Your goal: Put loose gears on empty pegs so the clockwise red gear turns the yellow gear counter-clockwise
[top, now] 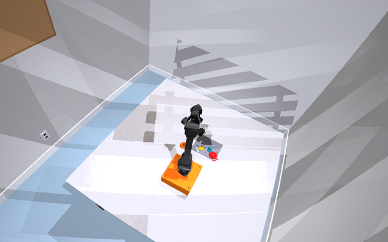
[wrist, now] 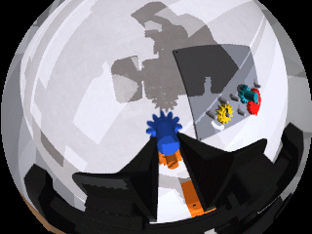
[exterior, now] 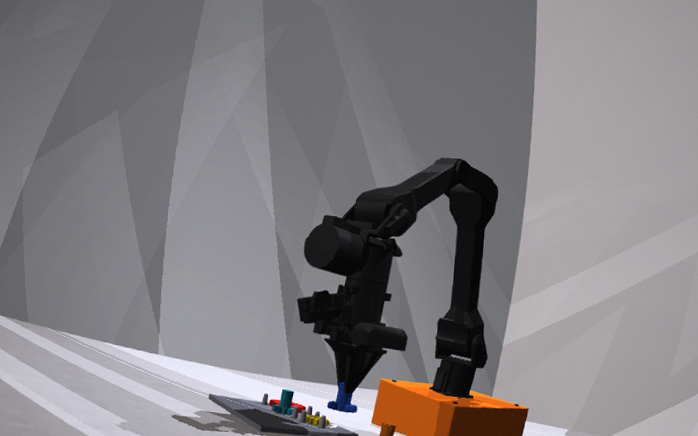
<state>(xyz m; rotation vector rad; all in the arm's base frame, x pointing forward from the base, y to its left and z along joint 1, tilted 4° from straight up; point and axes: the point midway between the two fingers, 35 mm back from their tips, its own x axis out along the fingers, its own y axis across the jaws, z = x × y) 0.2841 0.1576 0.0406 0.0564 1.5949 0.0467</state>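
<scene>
Right now my gripper tip is 19 cm to the left of the teal gear, 6 cm above it and 2 cm short of it. Also, from my gripper tip: yellow gear: 12 cm to the right, 7 cm below, 2 cm behind; blue gear: 1 cm below; orange gear: 8 cm behind, 7 cm below, 1 cm to the right.
</scene>
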